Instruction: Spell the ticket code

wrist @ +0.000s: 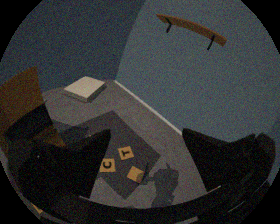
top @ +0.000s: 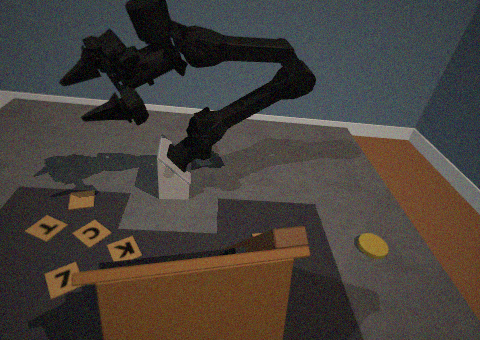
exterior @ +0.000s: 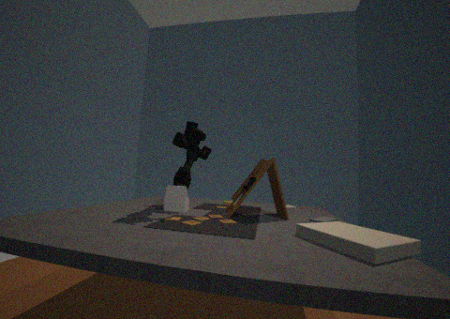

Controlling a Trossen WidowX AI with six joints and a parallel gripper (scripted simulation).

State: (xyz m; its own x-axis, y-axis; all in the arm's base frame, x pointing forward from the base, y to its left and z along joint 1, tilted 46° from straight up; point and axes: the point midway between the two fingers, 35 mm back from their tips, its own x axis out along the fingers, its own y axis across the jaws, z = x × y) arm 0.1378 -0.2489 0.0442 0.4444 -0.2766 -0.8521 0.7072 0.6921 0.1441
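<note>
Now: gripper tip 180 mm short of the ticket, 200 mm to the right of it and 220 mm above it. The rest, counted from my gripper tip: dark mat (60 mm ahead, 170 mm to the left, 300 mm below); tile (60 mm behind, 50 mm to the right, 290 mm below); long white slab (590 mm ahead, 170 mm to the right, 280 mm below).
</note>
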